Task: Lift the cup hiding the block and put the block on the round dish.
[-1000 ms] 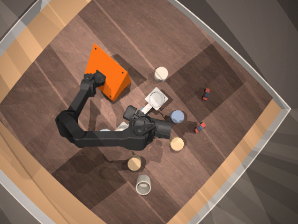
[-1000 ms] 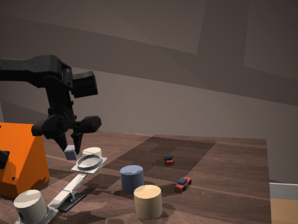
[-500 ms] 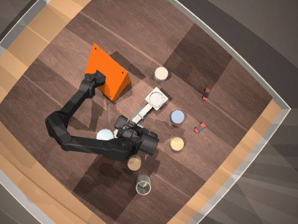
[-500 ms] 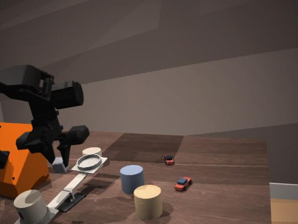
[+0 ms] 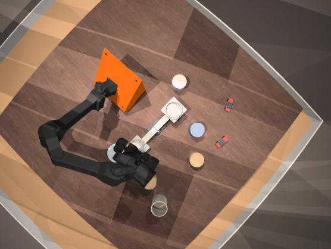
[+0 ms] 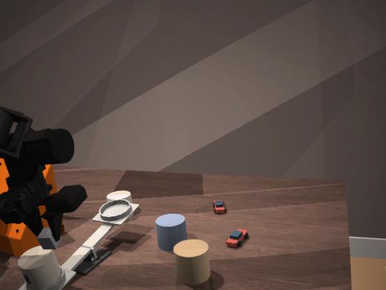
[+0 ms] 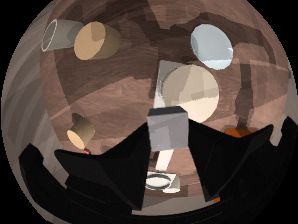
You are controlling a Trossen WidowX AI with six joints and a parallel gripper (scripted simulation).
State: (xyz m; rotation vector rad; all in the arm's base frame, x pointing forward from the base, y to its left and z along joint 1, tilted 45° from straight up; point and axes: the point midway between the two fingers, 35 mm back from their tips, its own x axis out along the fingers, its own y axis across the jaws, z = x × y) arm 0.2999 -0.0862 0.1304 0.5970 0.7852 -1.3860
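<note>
Right now the round dish is 100 mm behind my gripper tip, 100 mm to the right of it and 120 mm below it. Also, from my gripper tip: blue cylinder 150 mm ahead, 260 mm to the left, 80 mm below; then grey block 10 mm above.
</note>
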